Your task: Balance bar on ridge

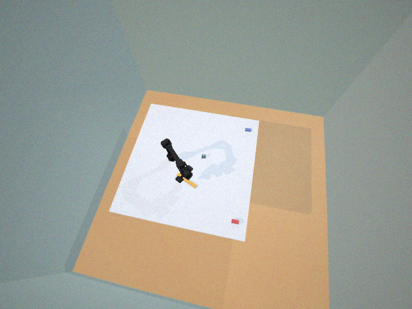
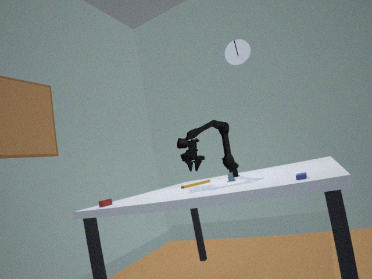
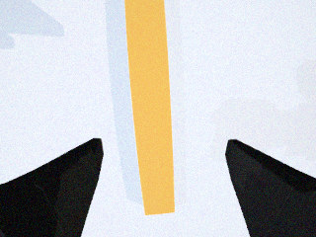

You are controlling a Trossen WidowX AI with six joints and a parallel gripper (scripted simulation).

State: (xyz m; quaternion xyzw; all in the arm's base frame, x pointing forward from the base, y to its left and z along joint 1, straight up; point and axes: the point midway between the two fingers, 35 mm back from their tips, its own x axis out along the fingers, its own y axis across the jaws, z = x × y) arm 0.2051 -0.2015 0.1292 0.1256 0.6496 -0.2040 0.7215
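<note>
Now: gripper tip 90 mm above the bar. Also, from my gripper tip: blue block 710 mm to the left, 530 mm ahead, 90 mm below; red block 530 mm ahead, 290 mm to the right, 80 mm below.
</note>
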